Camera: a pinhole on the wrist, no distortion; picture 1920 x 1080 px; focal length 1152.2 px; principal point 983.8 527.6 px. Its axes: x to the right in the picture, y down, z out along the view. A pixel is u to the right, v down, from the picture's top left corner.
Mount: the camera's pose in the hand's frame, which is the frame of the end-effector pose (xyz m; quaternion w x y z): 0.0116 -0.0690 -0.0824 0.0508 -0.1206 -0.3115 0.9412
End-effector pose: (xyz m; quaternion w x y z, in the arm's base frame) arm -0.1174 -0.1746 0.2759 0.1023 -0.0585 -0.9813 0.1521
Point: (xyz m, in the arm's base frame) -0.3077 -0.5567 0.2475
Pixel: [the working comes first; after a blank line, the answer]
In the camera's frame: -0.2106 0.0822 0.3451

281 802
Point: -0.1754 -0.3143 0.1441
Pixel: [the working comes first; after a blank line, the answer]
In the camera's frame: -0.0553 -0.1327 0.2160

outside the picture
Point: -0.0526 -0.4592 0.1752
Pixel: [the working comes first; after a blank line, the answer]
In the camera's frame: 0.0544 -0.0120 0.3182

1181 484
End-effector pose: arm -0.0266 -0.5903 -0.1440 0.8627 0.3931 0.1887 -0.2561
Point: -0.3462 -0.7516 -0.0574
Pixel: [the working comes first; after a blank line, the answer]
In the camera's frame: 0.1852 0.0007 0.3321

1627 530
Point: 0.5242 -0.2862 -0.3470
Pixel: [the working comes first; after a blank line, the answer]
In the camera's frame: -0.3128 -0.2404 -0.5350

behind the camera
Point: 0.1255 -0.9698 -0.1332
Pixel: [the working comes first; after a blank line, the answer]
In the camera's frame: -0.2947 -0.2072 0.2838

outside the picture
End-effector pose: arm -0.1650 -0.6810 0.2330 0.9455 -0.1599 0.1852 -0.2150
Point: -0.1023 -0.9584 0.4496
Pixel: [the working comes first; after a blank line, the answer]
In the camera's frame: -0.1911 0.0394 0.2881

219 685
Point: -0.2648 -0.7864 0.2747
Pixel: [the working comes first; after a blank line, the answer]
In the camera's frame: 0.0332 0.0265 0.0981

1374 839
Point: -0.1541 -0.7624 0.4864
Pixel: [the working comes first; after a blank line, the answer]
In the camera's frame: -0.0384 -0.0989 0.2898

831 134
